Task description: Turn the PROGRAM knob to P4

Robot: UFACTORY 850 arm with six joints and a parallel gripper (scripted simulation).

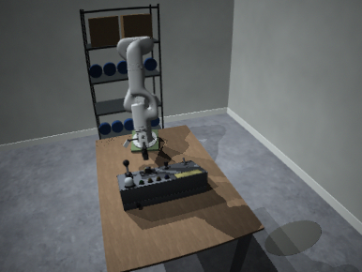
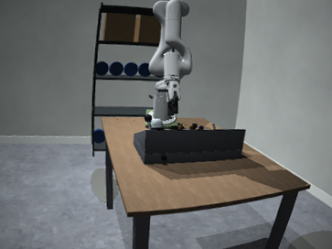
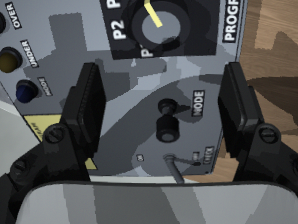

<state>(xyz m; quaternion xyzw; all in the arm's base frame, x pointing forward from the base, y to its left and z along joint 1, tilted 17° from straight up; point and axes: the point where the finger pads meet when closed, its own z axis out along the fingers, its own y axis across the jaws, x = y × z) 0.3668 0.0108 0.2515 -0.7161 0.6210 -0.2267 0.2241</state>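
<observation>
Right now my hand is 50 mm short of the dark console, 70 mm to the right of it and 100 mm above it. The rest, counted from my hand: black ball-topped lever: 30 mm ahead, 120 mm to the right, 70 mm below; mode knob: 10 mm ahead, 120 mm to the left, 80 mm below.
</observation>
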